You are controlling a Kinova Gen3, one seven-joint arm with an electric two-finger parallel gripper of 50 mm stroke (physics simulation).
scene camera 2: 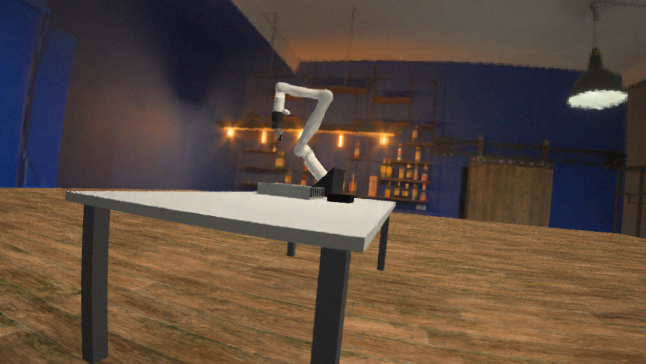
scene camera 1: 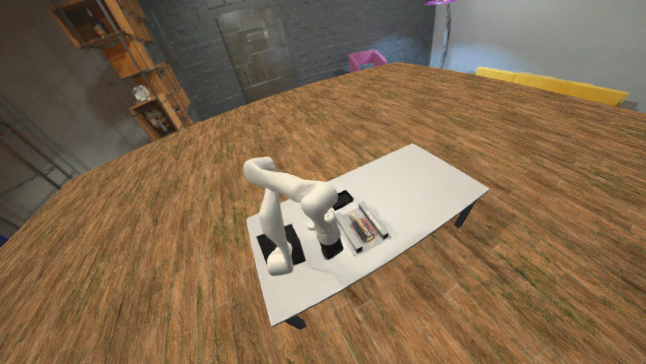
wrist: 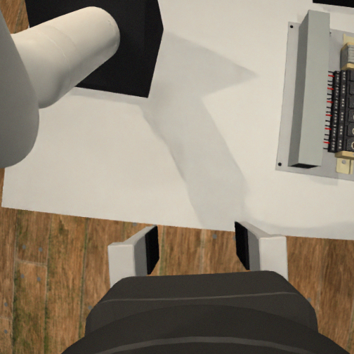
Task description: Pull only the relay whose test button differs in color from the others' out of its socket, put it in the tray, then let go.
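Seen in the pictures: gripper, between the fingertips: (scene camera 2: 278, 139) (scene camera 1: 331, 253); arm's base, origin of its link: (scene camera 2: 324, 180).
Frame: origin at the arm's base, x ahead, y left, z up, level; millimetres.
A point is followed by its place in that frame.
Note:
The relay row (scene camera 1: 361, 227) {y -103, x 477, z -75 mm} (wrist: 350, 112) sits on a grey panel (wrist: 284, 150). In the wrist view the right edge cuts it off, and in scene camera 1 it is small and blurred. I cannot tell the test button colors. The black tray (scene camera 1: 343, 200) {y 187, x 533, z -107 mm} (scene camera 2: 340, 199) {y 202, x 593, z -95 mm} lies on the table beside the panel; a black edge, probably the tray (wrist: 336, 3), shows at the top right of the wrist view. My gripper (scene camera 2: 280, 137) {y -302, x 176, z 241 mm} (wrist: 196, 240) is open and empty, high above the table, off to the side of the panel. Its fingertips are not clear in scene camera 1.
Grey wire ducts (scene camera 1: 374, 220) {y -129, x 562, z -44 mm} (scene camera 2: 283, 190) {y -94, x 595, z -78 mm} (wrist: 307, 90) stand up along the panel's sides, flanking the relay row. The arm's black base plate (scene camera 1: 296, 245) {y -17, x 70, z -4 mm} (wrist: 140, 55) lies at the table's end. The white table's edge (wrist: 100, 215) runs just beyond the fingertips in the wrist view.

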